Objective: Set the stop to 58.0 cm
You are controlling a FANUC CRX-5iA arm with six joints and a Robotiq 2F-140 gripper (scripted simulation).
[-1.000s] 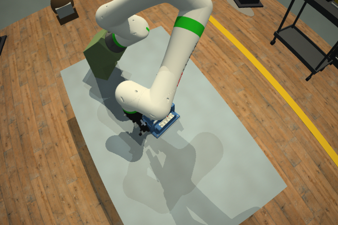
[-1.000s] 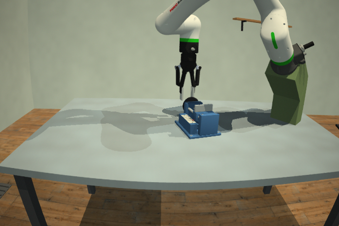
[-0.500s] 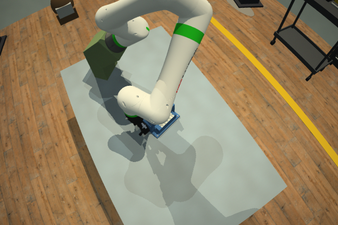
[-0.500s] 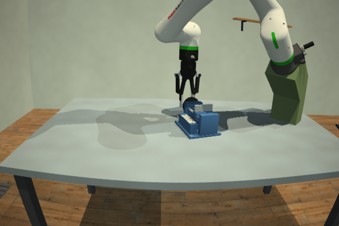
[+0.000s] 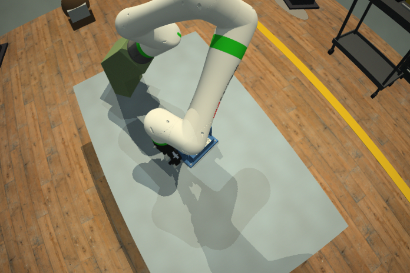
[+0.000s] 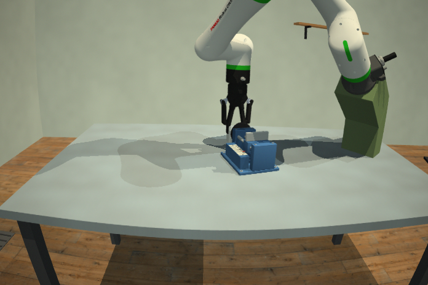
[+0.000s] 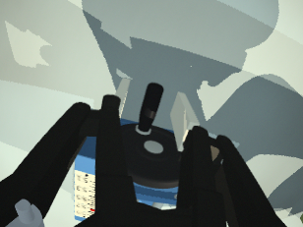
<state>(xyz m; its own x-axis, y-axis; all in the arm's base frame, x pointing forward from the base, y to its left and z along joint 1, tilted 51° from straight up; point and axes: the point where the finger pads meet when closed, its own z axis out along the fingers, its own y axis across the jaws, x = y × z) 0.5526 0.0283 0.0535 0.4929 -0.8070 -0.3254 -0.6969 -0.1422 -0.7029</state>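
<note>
The black handwheel lies 10 mm to the left of my hand, 10 mm below it and 10 mm behind it. Round my hand: stop block (150 mm to the left, 100 mm behind, 30 mm above).
</note>
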